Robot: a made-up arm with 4 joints.
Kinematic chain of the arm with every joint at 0, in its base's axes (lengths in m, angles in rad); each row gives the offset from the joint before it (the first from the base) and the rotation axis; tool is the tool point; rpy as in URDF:
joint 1: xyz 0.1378 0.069 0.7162 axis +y
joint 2: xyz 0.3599 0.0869 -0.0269 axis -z
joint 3: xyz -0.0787 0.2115 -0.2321 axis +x
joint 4: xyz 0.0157 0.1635 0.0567 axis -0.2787 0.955 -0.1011
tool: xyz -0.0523 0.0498 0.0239 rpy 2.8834 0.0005 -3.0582
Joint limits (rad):
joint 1: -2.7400..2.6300
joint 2: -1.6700..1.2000
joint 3: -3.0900..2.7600
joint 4: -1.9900..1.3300
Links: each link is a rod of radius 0.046 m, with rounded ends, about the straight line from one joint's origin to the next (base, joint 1, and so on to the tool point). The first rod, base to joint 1, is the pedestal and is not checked.
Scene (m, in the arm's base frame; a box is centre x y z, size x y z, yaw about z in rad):
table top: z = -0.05
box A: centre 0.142 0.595 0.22 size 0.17 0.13 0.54 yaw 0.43
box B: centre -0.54 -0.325 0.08 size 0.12 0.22 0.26 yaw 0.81
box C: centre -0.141 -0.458 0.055 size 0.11 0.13 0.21 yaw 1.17
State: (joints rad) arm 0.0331 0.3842 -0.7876 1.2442
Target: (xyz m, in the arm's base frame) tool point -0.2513 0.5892 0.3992
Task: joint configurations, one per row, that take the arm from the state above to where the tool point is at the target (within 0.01 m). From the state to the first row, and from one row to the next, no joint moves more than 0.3 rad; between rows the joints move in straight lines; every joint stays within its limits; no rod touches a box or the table.
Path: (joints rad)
1: 0.2158 0.4827 -1.0736 1.2656
2: 0.3986 0.5811 -1.3597 1.2871
3: 0.5813 0.6796 -1.6457 1.3086
4: 0.7641 0.7781 -1.9318 1.3300
5: 0.9744 0.6047 -1.6719 1.3007
6: 1.1848 0.4313 -1.4120 1.2714
7: 1.3952 0.2579 -1.1522 1.2420
8: 1.6056 0.0845 -0.8923 1.2127

